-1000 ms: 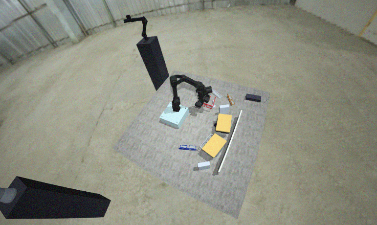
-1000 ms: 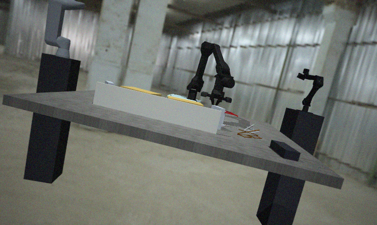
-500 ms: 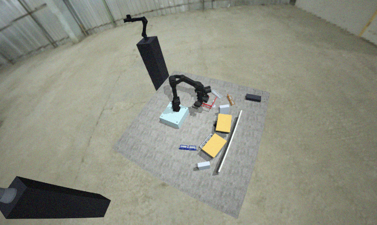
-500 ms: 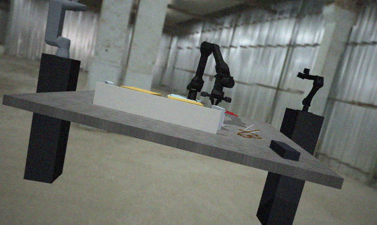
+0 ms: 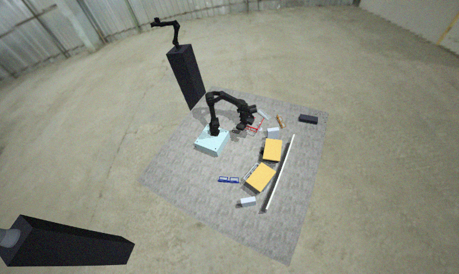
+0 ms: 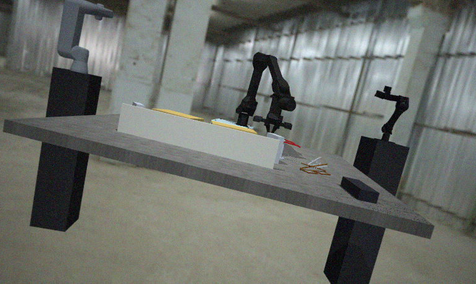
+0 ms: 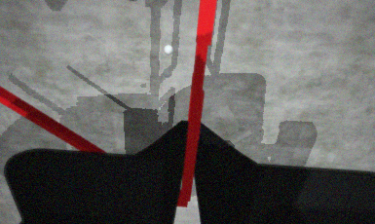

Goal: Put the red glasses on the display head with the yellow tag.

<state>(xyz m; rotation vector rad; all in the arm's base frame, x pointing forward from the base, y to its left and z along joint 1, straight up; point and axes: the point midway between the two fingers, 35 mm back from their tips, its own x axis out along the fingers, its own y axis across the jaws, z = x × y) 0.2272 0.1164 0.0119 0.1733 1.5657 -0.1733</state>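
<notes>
The white peg lies 120 mm ahead of my gripper tip, 50 mm to the left of it and 40 mm below it. Round my gripper tip: long white wall 340 mm to the right, 340 mm ahead, 10 mm below; then dark box 530 mm ahead, 220 mm to the left, 40 mm below.
</notes>
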